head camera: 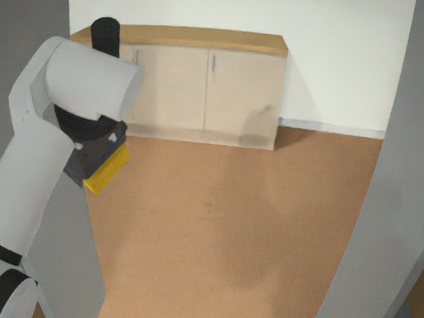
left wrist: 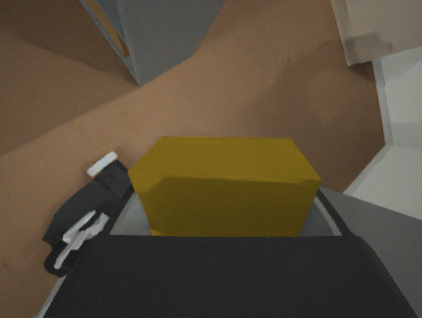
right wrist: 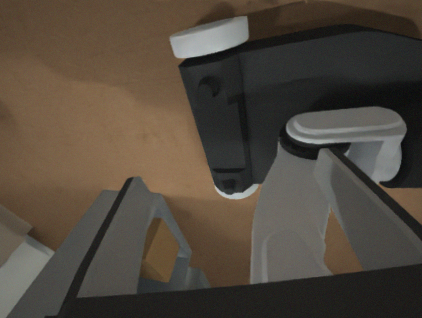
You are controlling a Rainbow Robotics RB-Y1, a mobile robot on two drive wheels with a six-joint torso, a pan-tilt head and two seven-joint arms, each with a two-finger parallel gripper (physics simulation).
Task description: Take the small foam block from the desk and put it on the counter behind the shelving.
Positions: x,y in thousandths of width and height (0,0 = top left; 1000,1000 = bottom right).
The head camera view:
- my left gripper: 230,514
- yellow foam block: 239,558
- counter: 515,272
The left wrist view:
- my left gripper: 523,533
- yellow foam block: 449,586
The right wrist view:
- my right gripper: 541,549
